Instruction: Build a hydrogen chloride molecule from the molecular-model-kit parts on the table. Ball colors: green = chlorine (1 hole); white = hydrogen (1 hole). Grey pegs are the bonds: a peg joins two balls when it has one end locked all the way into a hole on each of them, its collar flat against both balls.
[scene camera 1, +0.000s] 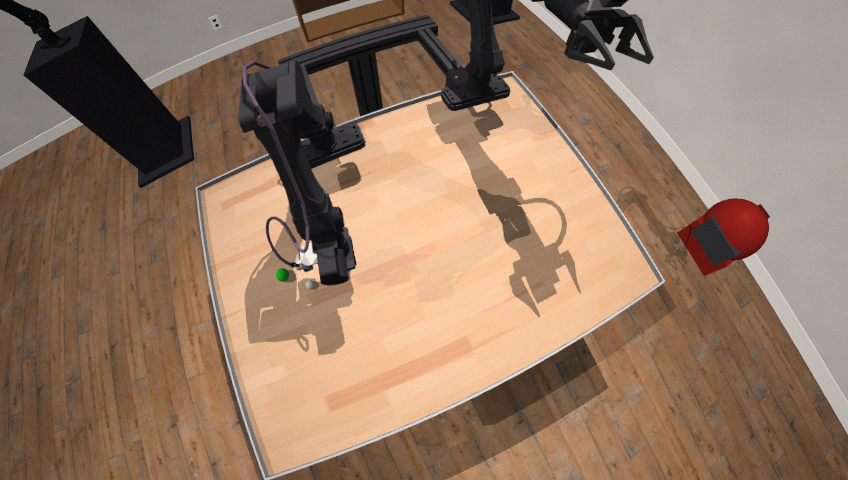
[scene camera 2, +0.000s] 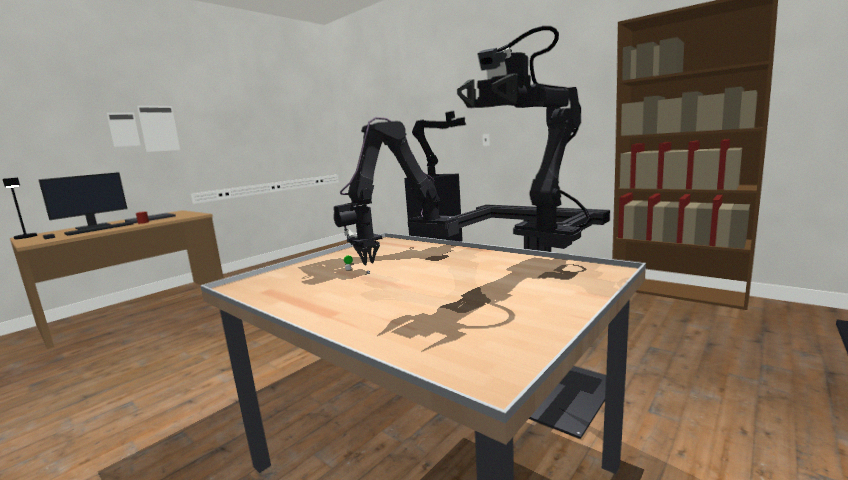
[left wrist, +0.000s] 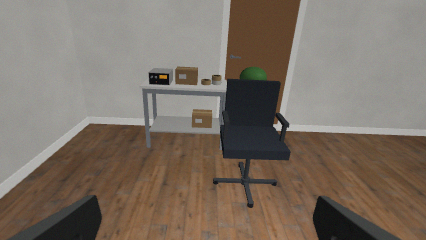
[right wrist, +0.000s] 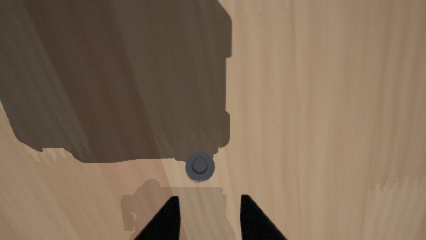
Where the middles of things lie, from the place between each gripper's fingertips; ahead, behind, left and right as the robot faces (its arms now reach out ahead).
Scene:
Now: right hand (scene camera 2: 368, 264) 40 mm above the grey peg (right wrist: 200, 166).
Right now my left hand (scene camera 1: 633, 63) is 9 cm past the grey peg, 53 cm to the left of it and 54 cm above it.

